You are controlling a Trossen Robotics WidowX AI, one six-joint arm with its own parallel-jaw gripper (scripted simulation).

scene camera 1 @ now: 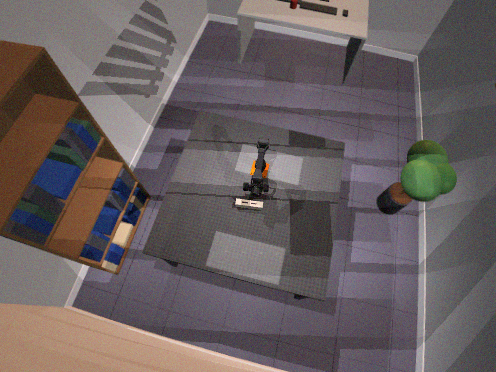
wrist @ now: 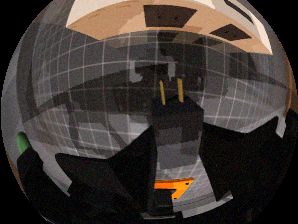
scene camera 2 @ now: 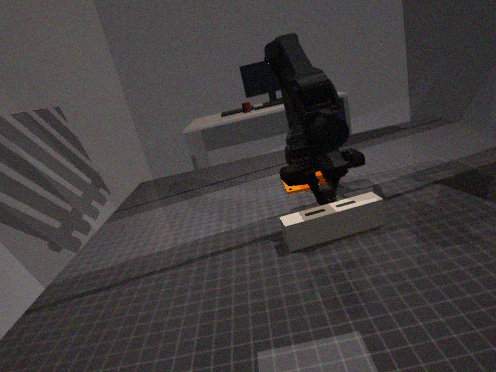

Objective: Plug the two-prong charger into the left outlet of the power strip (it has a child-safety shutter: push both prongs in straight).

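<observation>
A charger is held by the gripper (scene camera 2: pixel 325 199).
</observation>
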